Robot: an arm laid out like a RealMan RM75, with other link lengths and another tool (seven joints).
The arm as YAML. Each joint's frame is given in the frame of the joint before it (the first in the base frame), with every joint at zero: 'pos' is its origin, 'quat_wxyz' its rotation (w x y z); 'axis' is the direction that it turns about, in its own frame. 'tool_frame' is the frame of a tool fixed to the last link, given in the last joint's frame.
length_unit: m
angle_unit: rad
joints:
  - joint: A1
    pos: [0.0, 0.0, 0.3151]
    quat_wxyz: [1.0, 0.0, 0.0, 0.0]
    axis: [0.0, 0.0, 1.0]
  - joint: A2
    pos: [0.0, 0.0, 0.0]
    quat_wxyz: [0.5, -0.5, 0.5, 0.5]
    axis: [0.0, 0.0, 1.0]
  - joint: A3
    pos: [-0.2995, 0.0, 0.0]
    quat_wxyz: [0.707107, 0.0, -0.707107, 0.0]
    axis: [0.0, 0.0, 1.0]
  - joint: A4
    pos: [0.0, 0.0, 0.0]
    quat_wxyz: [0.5, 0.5, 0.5, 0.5]
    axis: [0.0, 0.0, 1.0]
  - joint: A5
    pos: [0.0, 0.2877, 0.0]
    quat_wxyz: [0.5, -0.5, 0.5, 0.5]
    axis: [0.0, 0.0, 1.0]
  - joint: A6
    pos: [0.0, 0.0, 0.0]
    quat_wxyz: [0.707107, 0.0, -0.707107, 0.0]
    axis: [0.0, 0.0, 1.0]
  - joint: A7
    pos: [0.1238, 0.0, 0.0]
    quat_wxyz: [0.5, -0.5, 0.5, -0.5]
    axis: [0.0, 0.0, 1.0]
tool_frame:
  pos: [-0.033, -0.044, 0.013]
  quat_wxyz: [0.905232, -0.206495, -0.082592, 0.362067]
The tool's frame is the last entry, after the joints.
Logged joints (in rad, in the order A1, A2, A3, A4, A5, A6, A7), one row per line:
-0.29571 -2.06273 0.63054 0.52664 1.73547 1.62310 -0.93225
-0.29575 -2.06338 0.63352 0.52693 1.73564 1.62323 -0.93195
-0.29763 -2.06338 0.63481 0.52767 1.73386 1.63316 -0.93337
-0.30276 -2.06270 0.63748 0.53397 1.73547 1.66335 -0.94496
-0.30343 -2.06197 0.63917 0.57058 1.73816 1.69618 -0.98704
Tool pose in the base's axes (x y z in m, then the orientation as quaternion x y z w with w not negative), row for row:
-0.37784 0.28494 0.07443 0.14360 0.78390 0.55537 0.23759
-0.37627 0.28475 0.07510 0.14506 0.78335 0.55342 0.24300
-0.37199 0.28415 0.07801 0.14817 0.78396 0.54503 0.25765
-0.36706 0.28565 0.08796 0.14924 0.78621 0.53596 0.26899
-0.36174 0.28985 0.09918 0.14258 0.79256 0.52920 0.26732
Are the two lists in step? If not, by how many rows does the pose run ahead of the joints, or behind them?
The pose runs 1 row ahead of the joints: the pose in row i belongs to the joints in row i + 1.
